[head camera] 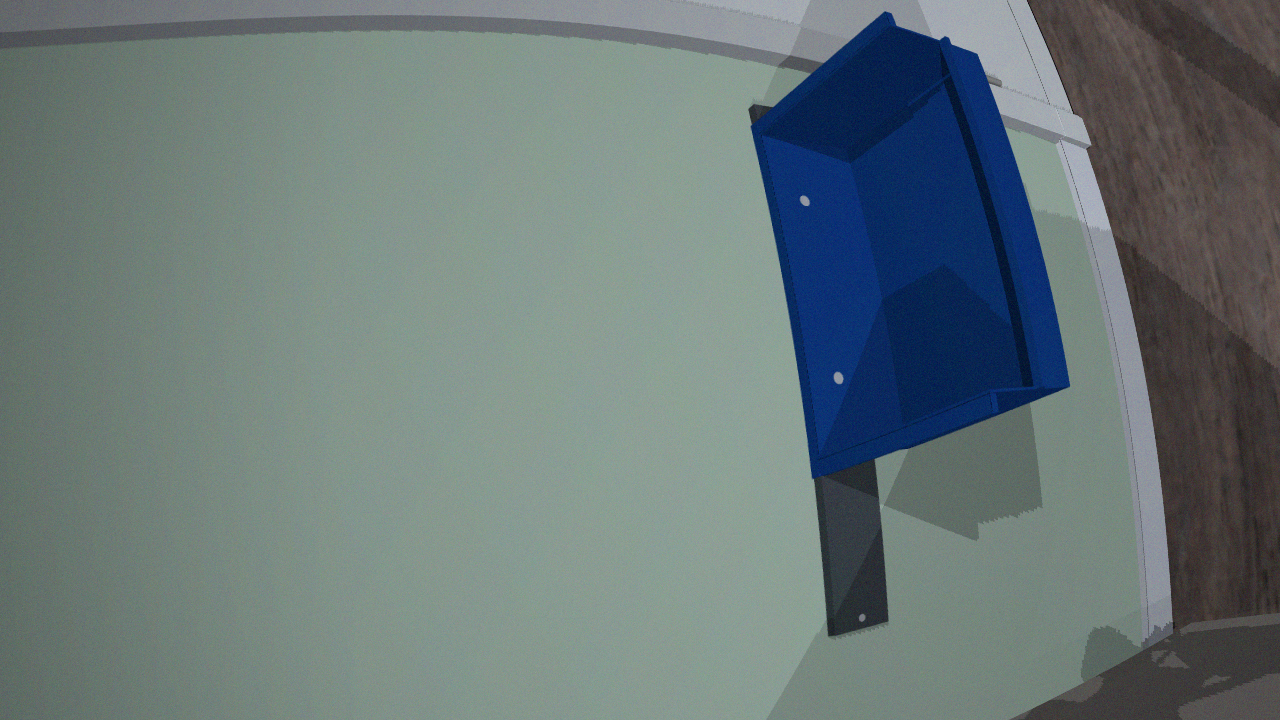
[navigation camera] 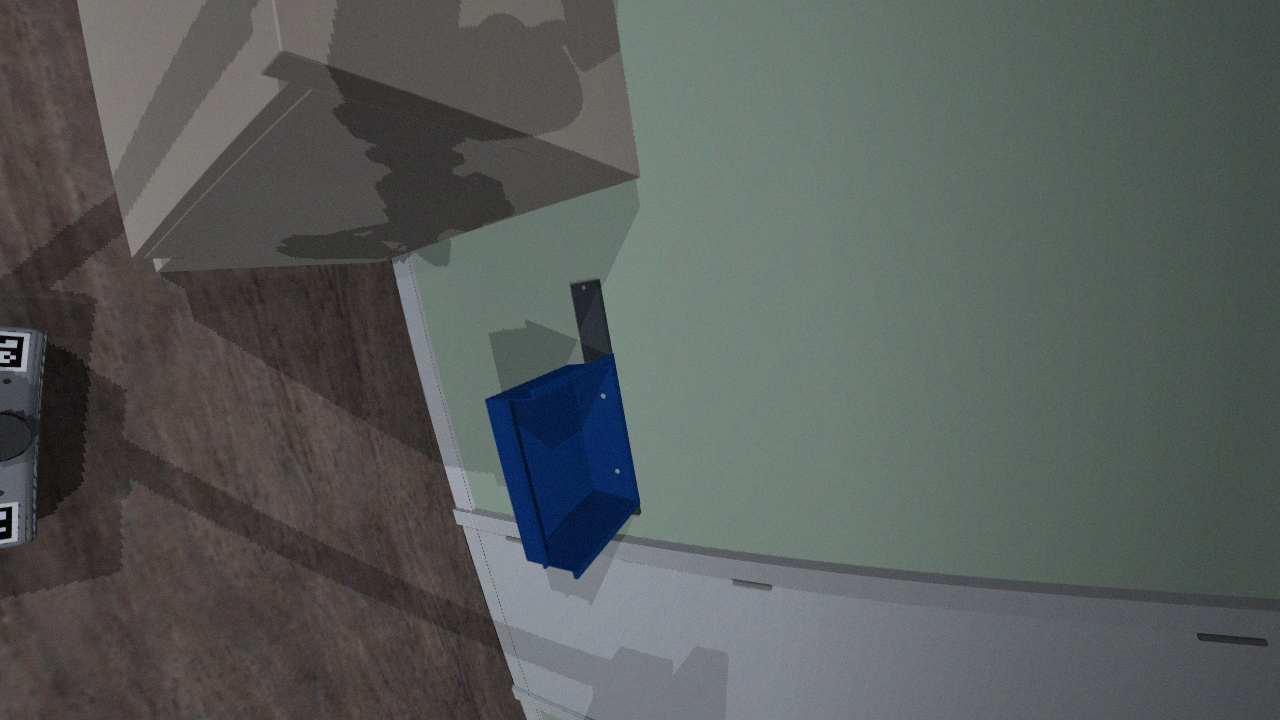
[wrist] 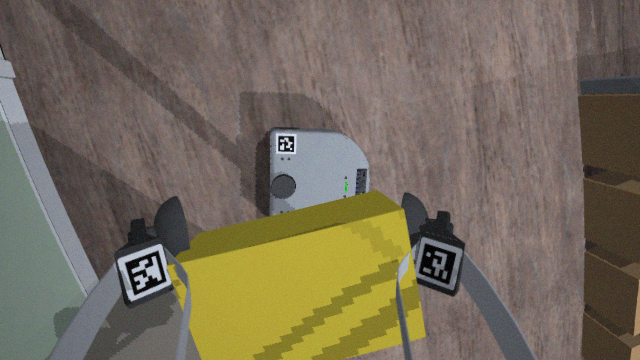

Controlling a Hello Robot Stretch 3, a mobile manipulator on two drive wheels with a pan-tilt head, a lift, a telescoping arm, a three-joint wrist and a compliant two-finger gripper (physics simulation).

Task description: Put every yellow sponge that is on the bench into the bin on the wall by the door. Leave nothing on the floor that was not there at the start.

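Frame: origin at the robot's base, x ahead, y left, z up, level; centimetres.
Seen in the pictures: gripper, fingertip midpoint: (wrist: 292,220); robot's base at its link origin: (wrist: 286,175).
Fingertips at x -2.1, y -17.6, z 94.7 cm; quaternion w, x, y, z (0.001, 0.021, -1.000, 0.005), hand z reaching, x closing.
Observation:
Offsets run from my fingertips to a thing's top centre. Level surfaces: height alone.
In the wrist view my gripper (wrist: 292,220) is shut on a yellow sponge {dx -0.5, dy +2.1, dz +5.7 cm} (wrist: 305,290), which sits tilted between the two fingertips. The robot's base shows below it. The blue bin {dx +76.9, dy +16.5, dz -20.0 cm} (head camera: 930,223) (navigation camera: 568,456) hangs on the green wall, on a dark strip, beside the white door (navigation camera: 805,653). Its open side and inner floor show in the head view, and no sponge shows in it there. The gripper does not show in the head or navigation view. The bench does not show clearly in any view.
A beige cabinet (navigation camera: 375,179) stands against the wall near the bin; its edge (head camera: 1199,671) shows at the lower right of the head view. Brown boxes (wrist: 610,210) stand at the right of the wrist view. The robot's base (wrist: 320,160) is on the wooden floor {dz -94.6 cm} (wrist: 450,100).

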